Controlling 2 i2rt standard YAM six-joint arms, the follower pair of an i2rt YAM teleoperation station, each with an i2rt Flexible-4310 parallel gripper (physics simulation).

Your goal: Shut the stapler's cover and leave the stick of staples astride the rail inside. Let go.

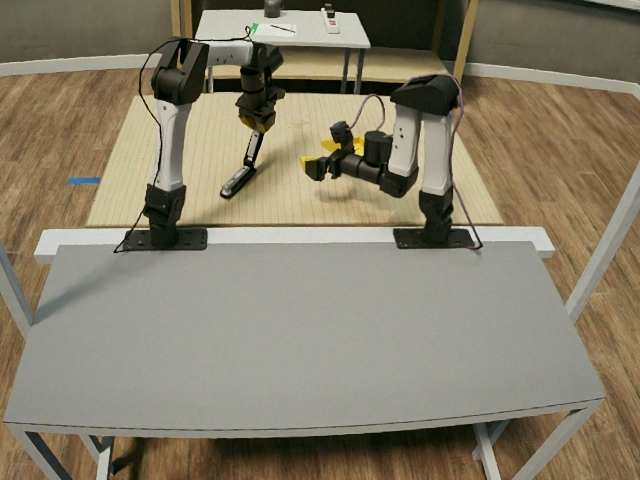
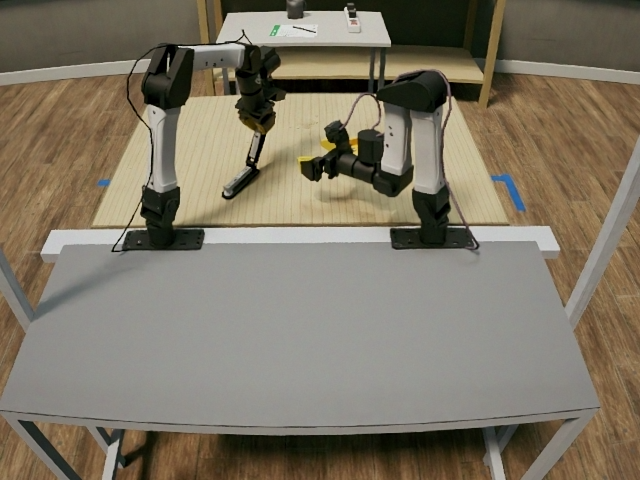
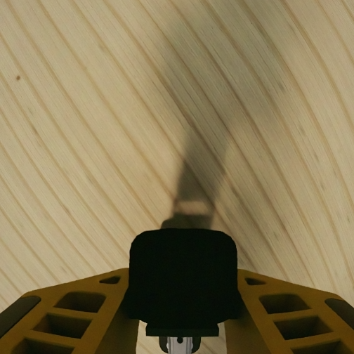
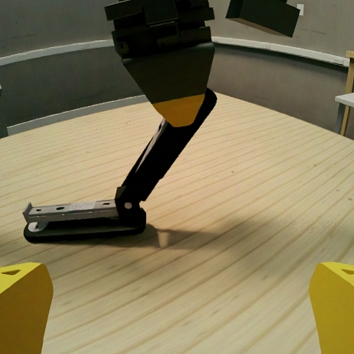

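The black stapler lies open on the wooden board. Its base (image 1: 235, 184) (image 2: 238, 184) (image 4: 85, 232) is flat on the board. Its cover (image 1: 252, 146) (image 2: 254, 148) (image 3: 183, 280) (image 4: 165, 155) stands tilted up and back from the hinge. The stick of staples (image 4: 82, 205) shows as a pale strip on the grey rail (image 4: 50, 212), about mid-length. My left gripper (image 1: 257, 125) (image 2: 258, 126) (image 3: 181, 281) (image 4: 181, 119) points down and is shut on the cover near its raised free end. My right gripper (image 1: 312, 152) (image 4: 181, 282) is wide open and empty, some distance from the stapler.
The wooden board (image 1: 118, 206) (image 2: 124, 209) lies under both grippers. The grey table (image 1: 310, 330) (image 2: 310, 330) stands on the near side of the arm bases. A white table (image 1: 227, 33) (image 2: 248, 35) with a paper and a power strip (image 1: 330, 23) (image 2: 352, 21) stands behind.
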